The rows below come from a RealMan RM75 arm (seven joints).
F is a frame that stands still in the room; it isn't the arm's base.
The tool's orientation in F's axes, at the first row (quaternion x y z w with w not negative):
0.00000 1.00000 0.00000 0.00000
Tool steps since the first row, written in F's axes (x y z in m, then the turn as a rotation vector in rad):
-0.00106 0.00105 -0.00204 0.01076 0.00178 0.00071
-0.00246 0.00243 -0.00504 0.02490 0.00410 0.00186
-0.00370 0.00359 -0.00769 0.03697 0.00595 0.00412
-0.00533 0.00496 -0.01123 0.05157 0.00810 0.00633
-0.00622 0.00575 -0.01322 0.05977 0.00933 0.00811
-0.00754 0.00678 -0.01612 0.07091 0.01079 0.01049
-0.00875 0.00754 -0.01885 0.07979 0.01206 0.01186
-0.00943 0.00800 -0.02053 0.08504 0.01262 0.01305
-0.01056 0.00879 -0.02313 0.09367 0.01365 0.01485
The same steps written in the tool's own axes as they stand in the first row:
0.00106 0.00105 0.00204 -0.01076 0.00178 -0.00071
0.00246 0.00243 0.00504 -0.02490 0.00410 -0.00186
0.00370 0.00359 0.00769 -0.03697 0.00595 -0.00412
0.00533 0.00496 0.01123 -0.05157 0.00810 -0.00633
0.00622 0.00575 0.01322 -0.05977 0.00933 -0.00811
0.00754 0.00678 0.01612 -0.07091 0.01079 -0.01049
0.00875 0.00754 0.01885 -0.07979 0.01206 -0.01186
0.00943 0.00800 0.02053 -0.08504 0.01262 -0.01305
0.01056 0.00879 0.02313 -0.09367 0.01365 -0.01485

